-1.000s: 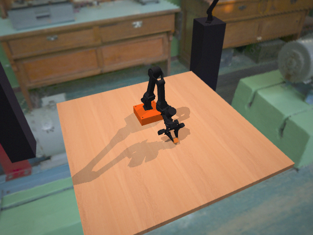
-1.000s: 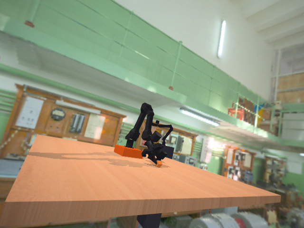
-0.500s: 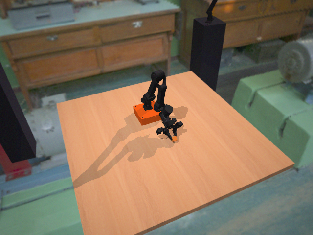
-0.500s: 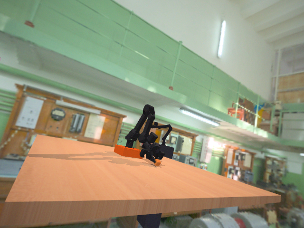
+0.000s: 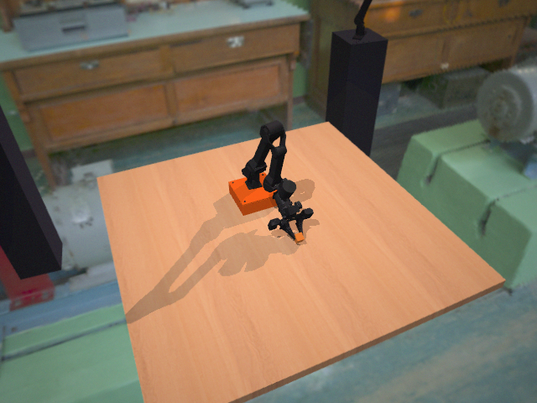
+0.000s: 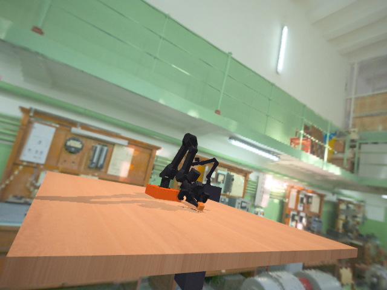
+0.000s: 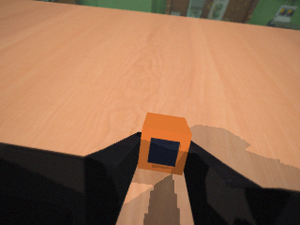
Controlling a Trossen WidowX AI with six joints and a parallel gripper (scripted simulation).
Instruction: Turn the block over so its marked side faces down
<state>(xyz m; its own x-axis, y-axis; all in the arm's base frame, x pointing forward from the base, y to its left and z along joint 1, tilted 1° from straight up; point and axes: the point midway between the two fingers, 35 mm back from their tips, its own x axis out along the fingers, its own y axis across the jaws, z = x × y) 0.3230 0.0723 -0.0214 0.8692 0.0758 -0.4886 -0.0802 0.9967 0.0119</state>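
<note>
Now: the orange block 10 mm behind my gripper tip.
</note>
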